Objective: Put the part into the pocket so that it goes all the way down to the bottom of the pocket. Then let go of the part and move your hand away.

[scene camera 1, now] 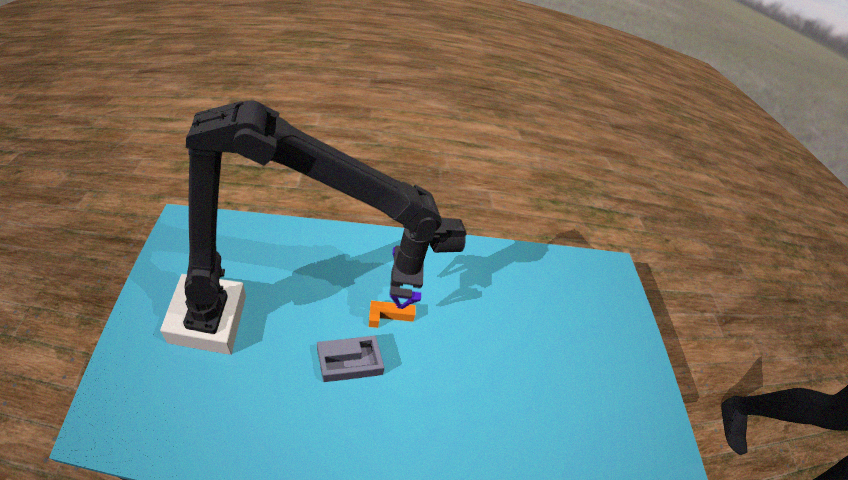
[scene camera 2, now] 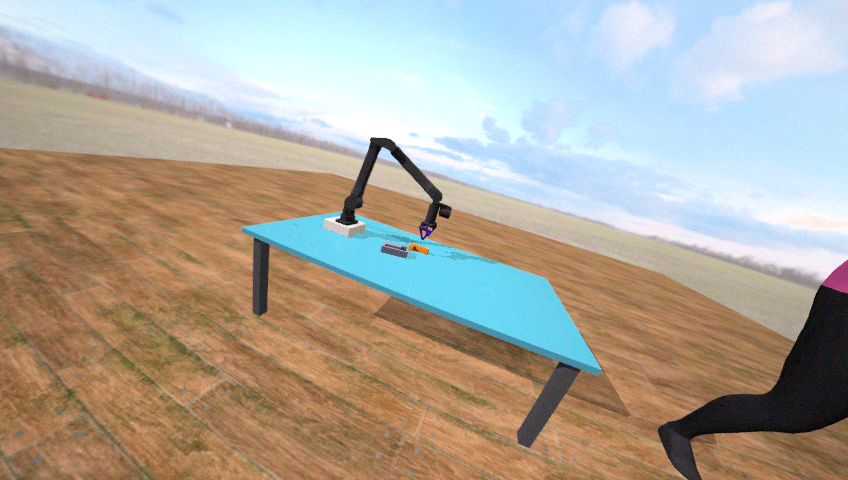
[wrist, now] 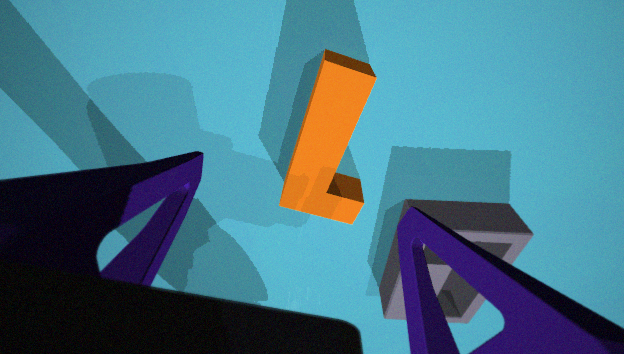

My gripper [scene camera 1: 401, 291] is open, with nothing in its grasp. Also in view: an orange L-shaped block [scene camera 1: 384, 310]. Further things: a grey pocket block [scene camera 1: 352, 358].
The orange L-shaped block shows as well in the wrist view [wrist: 343, 84]. My gripper is seen too in the wrist view [wrist: 309, 192]. The grey pocket block is seen too in the wrist view [wrist: 496, 227].
